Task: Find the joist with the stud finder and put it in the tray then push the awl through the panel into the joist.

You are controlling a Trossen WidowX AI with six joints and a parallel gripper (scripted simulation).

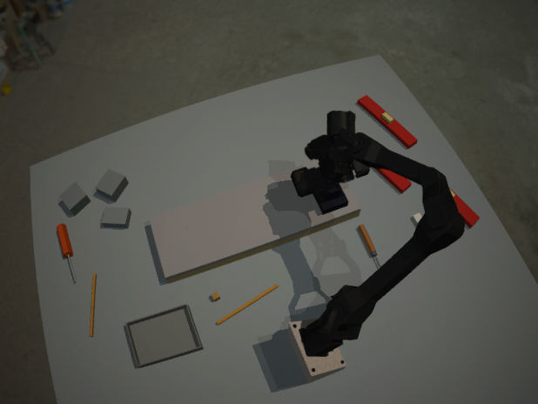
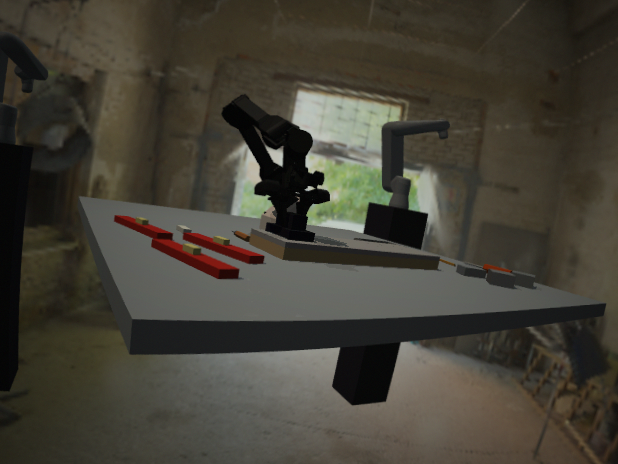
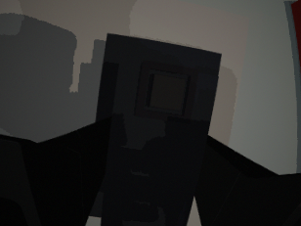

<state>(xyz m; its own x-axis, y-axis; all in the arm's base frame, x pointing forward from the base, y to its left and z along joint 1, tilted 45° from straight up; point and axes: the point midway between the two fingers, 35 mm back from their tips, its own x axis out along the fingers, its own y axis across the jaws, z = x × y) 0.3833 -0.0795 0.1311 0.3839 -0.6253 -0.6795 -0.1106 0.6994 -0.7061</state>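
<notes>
My gripper tip is now 48 cm to the right of the grey tray, 28 cm past it and 5 cm above it. From my gripper tip the other things lie so: square light: 3 cm above, 2 cm ahead; stud finder: 2 cm above, 1 cm ahead; awl: 19 cm behind, 7 cm to the right, 6 cm below.
</notes>
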